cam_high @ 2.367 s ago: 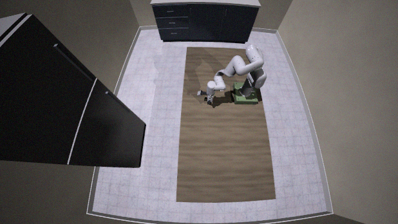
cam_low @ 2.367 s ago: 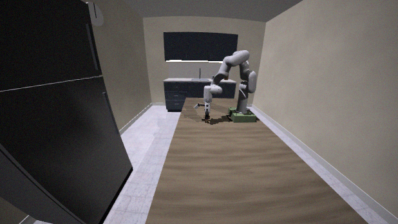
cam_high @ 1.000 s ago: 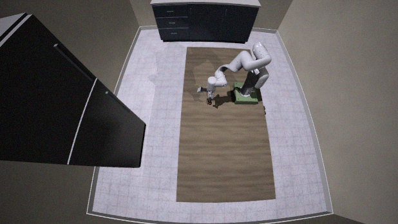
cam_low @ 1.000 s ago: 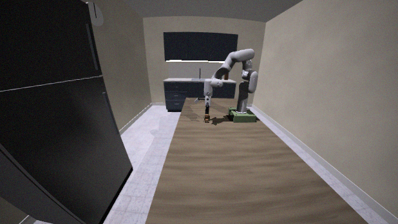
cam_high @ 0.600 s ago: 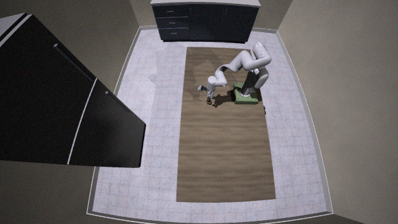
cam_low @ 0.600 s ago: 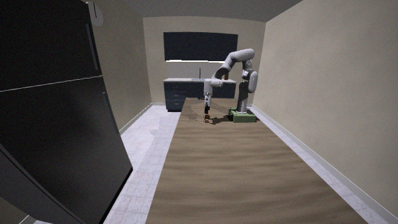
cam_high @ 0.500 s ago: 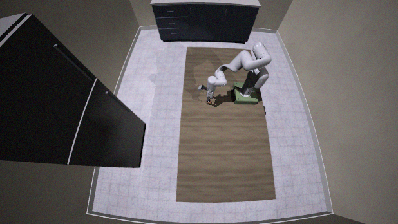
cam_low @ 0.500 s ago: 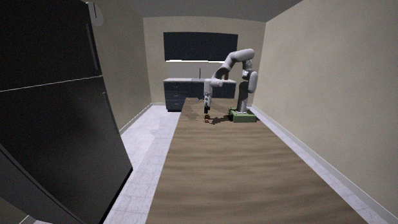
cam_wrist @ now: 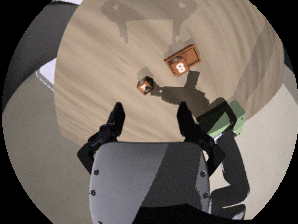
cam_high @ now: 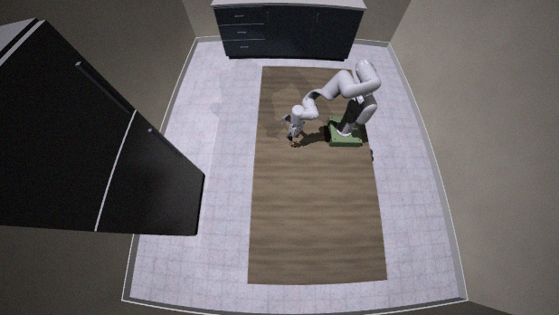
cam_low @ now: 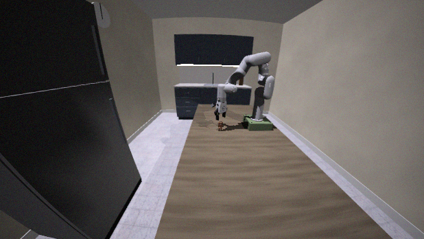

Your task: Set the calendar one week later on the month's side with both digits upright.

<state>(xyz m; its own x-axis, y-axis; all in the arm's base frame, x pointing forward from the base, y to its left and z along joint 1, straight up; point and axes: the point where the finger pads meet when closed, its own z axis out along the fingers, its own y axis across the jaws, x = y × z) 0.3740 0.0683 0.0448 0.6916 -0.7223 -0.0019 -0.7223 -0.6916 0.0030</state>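
Right now my hand is 2 cm past the calendar tray, 9 cm to the left of it and 11 cm above it. The rest, counted from my hand: calendar cube (2 cm to the left, 10 cm below).
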